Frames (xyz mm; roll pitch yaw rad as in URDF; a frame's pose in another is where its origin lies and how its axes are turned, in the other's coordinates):
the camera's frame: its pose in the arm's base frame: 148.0 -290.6 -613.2 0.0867 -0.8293 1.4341
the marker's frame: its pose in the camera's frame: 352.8 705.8 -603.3 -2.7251 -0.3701 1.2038
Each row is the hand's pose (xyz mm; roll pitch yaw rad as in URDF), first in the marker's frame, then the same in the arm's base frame.
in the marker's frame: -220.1 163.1 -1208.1 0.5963 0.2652 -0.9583
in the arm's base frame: 277.1 -11.6 120.7 2.9832 -0.1761 -2.1829
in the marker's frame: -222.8 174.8 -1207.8 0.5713 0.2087 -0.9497
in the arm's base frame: 282.5 -1.3 123.7 2.9633 -0.1405 -2.2282
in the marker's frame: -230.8 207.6 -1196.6 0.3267 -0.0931 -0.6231
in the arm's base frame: 293.2 32.6 124.4 2.7620 -0.1349 -2.6758
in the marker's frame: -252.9 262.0 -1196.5 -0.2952 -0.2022 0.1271
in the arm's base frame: 326.9 79.6 134.3 2.4710 -0.4417 2.8895
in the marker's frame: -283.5 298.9 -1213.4 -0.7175 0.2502 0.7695
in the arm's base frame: 370.8 102.9 145.1 2.5807 -0.9810 2.1023
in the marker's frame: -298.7 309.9 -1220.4 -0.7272 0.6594 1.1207
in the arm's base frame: 389.9 108.8 146.4 -2.9056 -1.1814 1.0350
